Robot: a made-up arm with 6 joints. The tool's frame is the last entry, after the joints.
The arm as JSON. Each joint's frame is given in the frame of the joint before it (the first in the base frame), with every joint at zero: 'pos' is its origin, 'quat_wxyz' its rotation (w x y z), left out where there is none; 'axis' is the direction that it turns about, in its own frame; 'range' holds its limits. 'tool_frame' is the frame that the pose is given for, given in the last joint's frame.
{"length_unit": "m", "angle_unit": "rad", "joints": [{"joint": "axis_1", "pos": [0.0, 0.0, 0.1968], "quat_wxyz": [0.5, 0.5, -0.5, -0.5], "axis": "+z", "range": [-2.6, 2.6]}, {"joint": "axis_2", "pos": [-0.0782, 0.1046, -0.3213], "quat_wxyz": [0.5, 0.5, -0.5, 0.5], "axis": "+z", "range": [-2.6, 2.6]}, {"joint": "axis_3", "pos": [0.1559, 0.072, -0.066], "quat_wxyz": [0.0, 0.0, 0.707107, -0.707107], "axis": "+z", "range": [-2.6, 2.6]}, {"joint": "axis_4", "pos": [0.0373, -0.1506, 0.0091], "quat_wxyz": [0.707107, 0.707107, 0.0, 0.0], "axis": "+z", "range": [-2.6, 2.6]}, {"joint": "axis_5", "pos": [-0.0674, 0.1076, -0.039], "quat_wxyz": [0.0, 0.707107, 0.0, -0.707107], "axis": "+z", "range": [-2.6, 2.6]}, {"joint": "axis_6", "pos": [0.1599, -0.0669, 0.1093], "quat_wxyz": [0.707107, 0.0, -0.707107, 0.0], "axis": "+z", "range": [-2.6, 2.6]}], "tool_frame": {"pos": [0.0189, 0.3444, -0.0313], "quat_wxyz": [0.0, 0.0, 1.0, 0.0]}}
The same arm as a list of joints. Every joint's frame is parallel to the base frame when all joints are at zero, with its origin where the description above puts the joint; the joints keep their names.
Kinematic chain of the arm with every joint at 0, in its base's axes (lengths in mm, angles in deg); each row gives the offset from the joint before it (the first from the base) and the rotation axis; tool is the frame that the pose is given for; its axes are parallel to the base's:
axis_1: xyz 0.0 0.0 196.8 axis -x
axis_2: xyz 321.3 78.2 104.6 axis -z
axis_3: xyz -155.9 72.0 66.0 axis -y
axis_4: xyz 37.3 -9.1 -150.6 axis -z
axis_5: xyz -67.4 -107.6 39.0 axis -x
axis_6: xyz -109.3 -66.9 159.9 axis -z
tool: xyz -18.9 344.4 31.3
Joint limits (deg, base to tool): -148.97..148.97 -148.97..148.97 -148.97..148.97 -148.97..148.97 -148.97..148.97 -148.97..148.97

